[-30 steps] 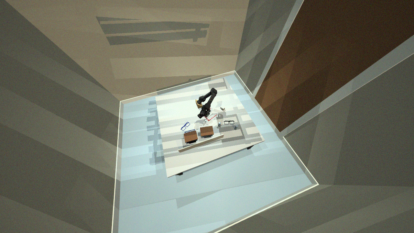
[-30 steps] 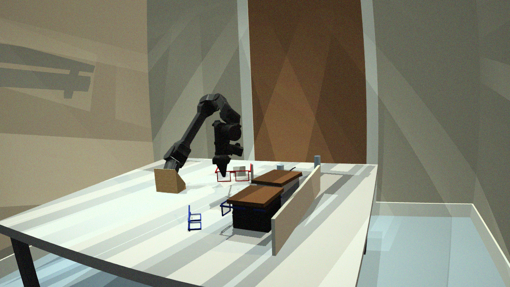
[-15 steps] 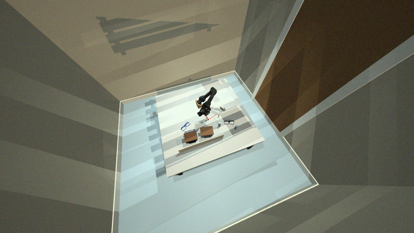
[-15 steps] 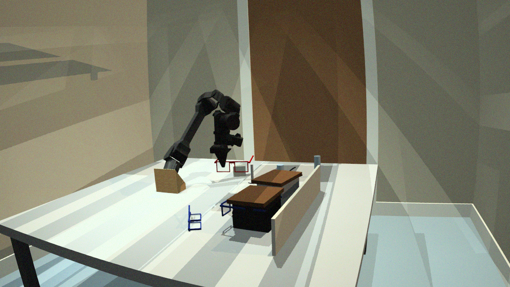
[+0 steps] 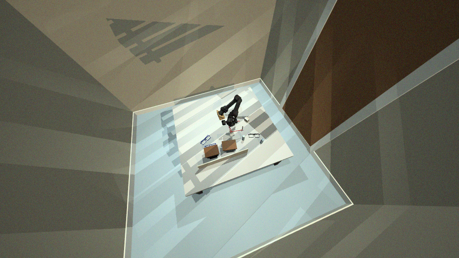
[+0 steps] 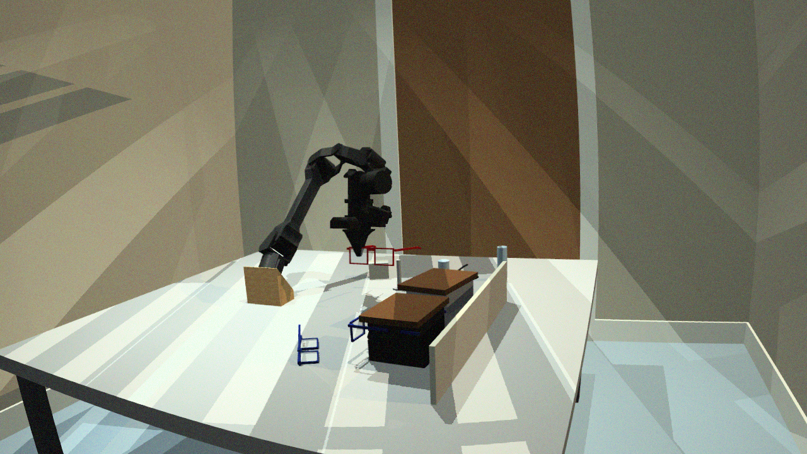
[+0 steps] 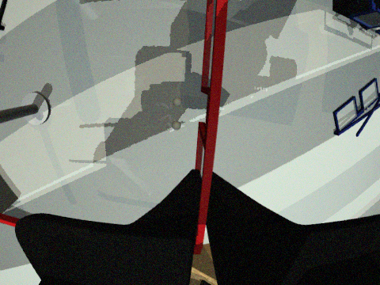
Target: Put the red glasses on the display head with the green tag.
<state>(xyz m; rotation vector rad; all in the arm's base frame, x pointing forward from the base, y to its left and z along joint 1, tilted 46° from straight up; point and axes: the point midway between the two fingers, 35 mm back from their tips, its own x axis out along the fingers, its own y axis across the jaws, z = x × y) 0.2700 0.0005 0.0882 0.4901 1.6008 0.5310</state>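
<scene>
Now: gripper tip 220 mm short of the display head, 60 mm to the left of it and 80 mm above it. Also, from my gripper tip: thin post 20 mm ahead, 180 mm to the left, 110 mm below; beige board 370 mm ahead, 170 mm to the right, 80 mm below.
</scene>
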